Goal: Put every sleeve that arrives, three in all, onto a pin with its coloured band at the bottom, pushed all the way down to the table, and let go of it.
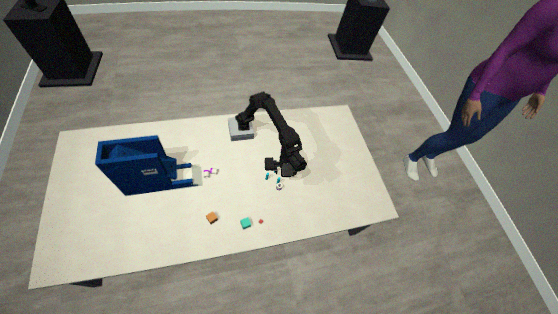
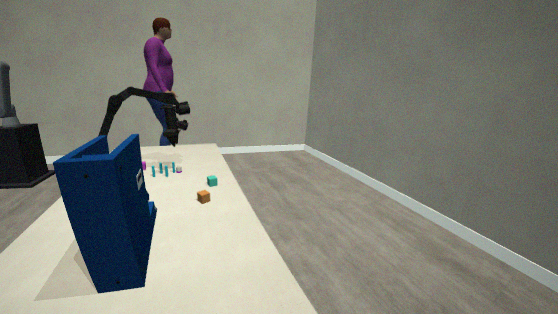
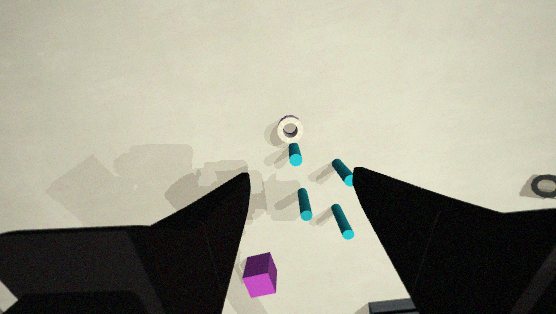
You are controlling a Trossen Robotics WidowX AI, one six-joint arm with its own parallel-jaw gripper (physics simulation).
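Note:
A white sleeve [image 1: 279, 186] [image 2: 179, 170] [image 3: 278, 131] stands upright on the table, purple band at the bottom. It is beside the nearest teal pin [image 3: 295, 154] [image 2: 173, 167], not around it; no pin shows in its hole. Other bare teal pins [image 3: 343, 172] [image 3: 305, 205] [image 3: 342, 221] stand close by. Two more white sleeves with magenta bands, one [image 1: 206, 174] and another [image 1: 215, 171], rest by the chute's outlet; their exact poses are too small to tell. My gripper [image 3: 300, 177] [image 2: 173, 145] is open and empty, high above the pins.
A blue chute [image 1: 145, 172] [image 2: 100, 215] stands at the left. A magenta block [image 3: 260, 275] [image 2: 144, 165] and a dark ring [image 3: 535, 186] are near the pins. Orange [image 1: 212, 217] and green [image 1: 245, 223] cubes and a small red block [image 1: 261, 221] lie toward the front. A person [image 2: 159, 65] stands beyond the table.

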